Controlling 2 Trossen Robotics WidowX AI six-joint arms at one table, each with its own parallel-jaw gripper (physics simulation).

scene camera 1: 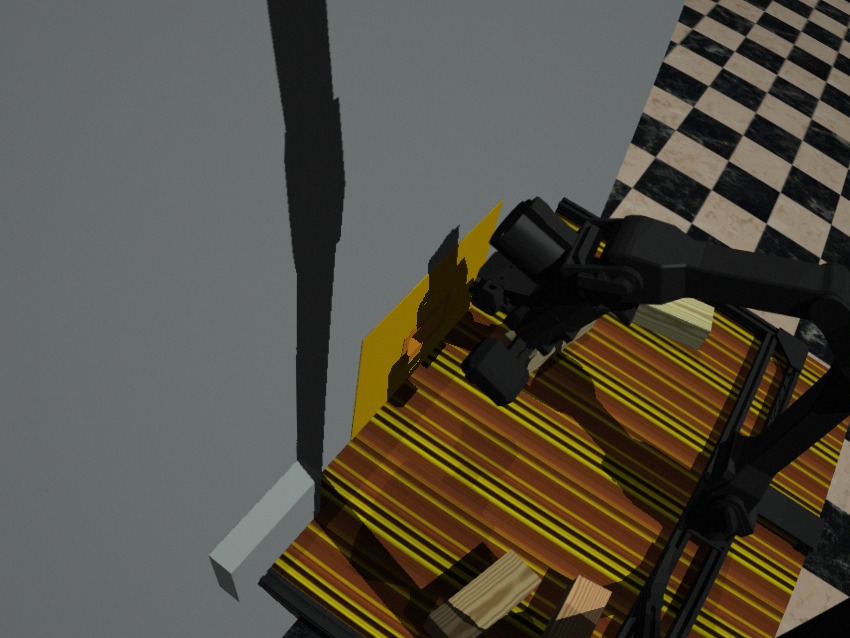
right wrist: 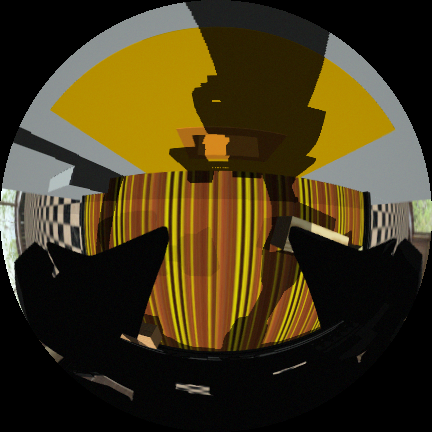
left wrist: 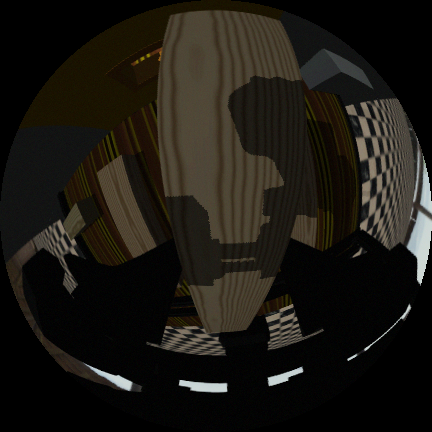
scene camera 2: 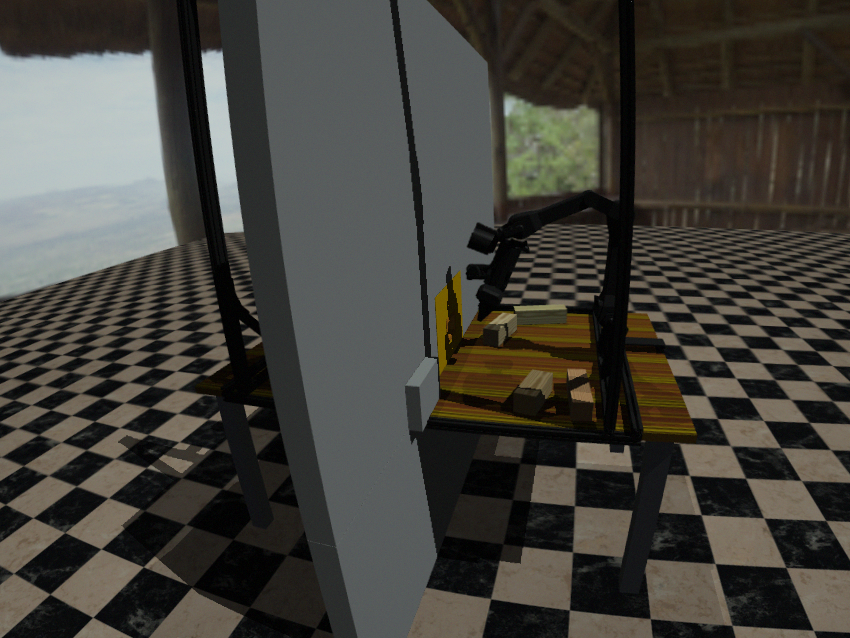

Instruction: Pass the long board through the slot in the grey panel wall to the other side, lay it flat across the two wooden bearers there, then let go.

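Frame: origin at the left arm's base, x left, y ahead, z down, level; millimetres.
Seen in the pictures: left gripper, between the fingertips: (left wrist: 230, 239); right gripper, between the fingertips: (right wrist: 230, 232) (scene camera 2: 481, 314); right arm's base, origin of its link: (scene camera 1: 711, 522).
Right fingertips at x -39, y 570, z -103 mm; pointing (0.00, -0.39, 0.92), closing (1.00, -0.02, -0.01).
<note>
Offsets run from my right fingertips to a thing's top centre. "pt": to the spot under its first point.
The long board (left wrist: 215, 125) is in my left gripper (left wrist: 230, 239), which is shut on it. Its far end overlaps one side of the slot in the left wrist view; whether it touches is unclear. The grey panel wall (scene camera 1: 171, 206) (scene camera 2: 343, 240) has a yellow sheet @[pt dz -19, dx -88, dy -86 mm] (scene camera 1: 384, 350) (right wrist: 135, 80) around the orange-rimmed slot @[pt dz +17, dx -39, dy -85 mm] (right wrist: 186, 136). No board shows beyond the slot in the right wrist view. Two wooden bearers stand apart on the right arm's side, one bearer @[dz +75, dx -219, dy +156 mm] (scene camera 1: 490, 587) (scene camera 2: 534, 391) nearer, the other bearer @[dz +72, dx +157, dy +27 mm] (scene camera 2: 501, 329) (right wrist: 320, 232) near my right gripper (scene camera 1: 490, 329) (scene camera 2: 480, 285) (right wrist: 229, 230), which is open, empty and above the table.
A reddish block @[dz +78, dx -212, dy +256 mm] (scene camera 1: 580, 607) (scene camera 2: 580, 394) lies beside the nearer bearer. A pale block @[dz +75, dx +306, dy +134 mm] (scene camera 1: 676, 321) (scene camera 2: 540, 315) lies at the far table edge. A grey box @[pt dz +22, dx -313, dy -71 mm] (scene camera 1: 260, 521) (scene camera 2: 422, 394) juts from the wall. On the left arm's side, blocks @[dz +84, dx +149, dy -334 mm] (left wrist: 130, 200) @[dz +75, dx +325, dy -249 mm] (left wrist: 82, 217) lie beside the board.
</note>
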